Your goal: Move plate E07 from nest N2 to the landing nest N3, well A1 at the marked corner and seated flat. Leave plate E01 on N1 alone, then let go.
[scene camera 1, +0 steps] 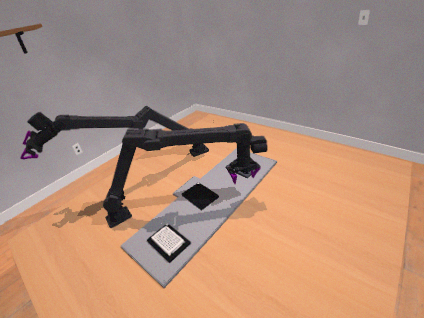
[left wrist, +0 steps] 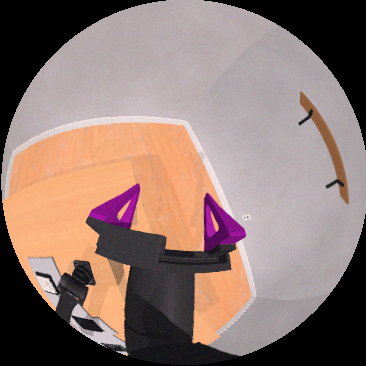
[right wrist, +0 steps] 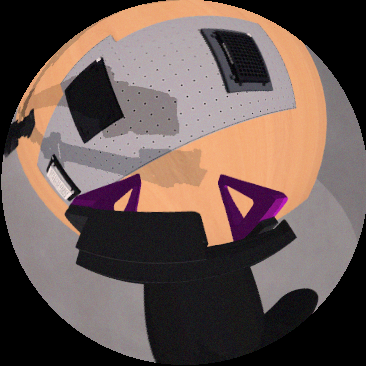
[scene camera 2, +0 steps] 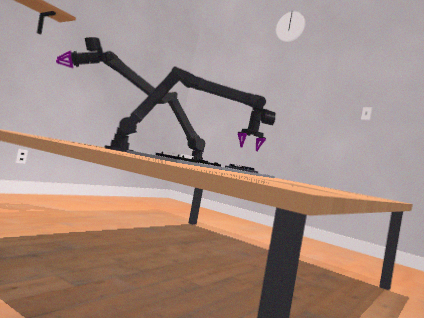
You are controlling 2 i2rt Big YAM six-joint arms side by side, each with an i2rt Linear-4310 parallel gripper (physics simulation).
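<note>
A white well plate (scene camera 1: 168, 239) (left wrist: 47, 283) (right wrist: 60, 184) sits in a black nest at one end of the board. A black well plate (right wrist: 244, 57) sits in a dark grey nest (right wrist: 216, 52) at the other end, mostly hidden by the right gripper in scene camera 1. The middle black nest (scene camera 1: 200, 196) (right wrist: 94, 102) is empty, with a small white mark at one corner. Plate and nest labels cannot be read. My right gripper (scene camera 1: 245, 179) (scene camera 2: 250, 148) (right wrist: 180, 177) is open and empty, above the board's far end. My left gripper (scene camera 1: 25, 146) (left wrist: 172, 190) is open and empty, raised far to the left.
The grey perforated board (scene camera 1: 150, 270) (right wrist: 155, 60) lies on the wooden table (scene camera 1: 320, 240) (scene camera 2: 350, 200). Both arms stand on bases behind the board, and they cross in scene camera 2. Arm shadows fall across the board. A wall shelf (left wrist: 327, 145) is at the right of the left wrist view.
</note>
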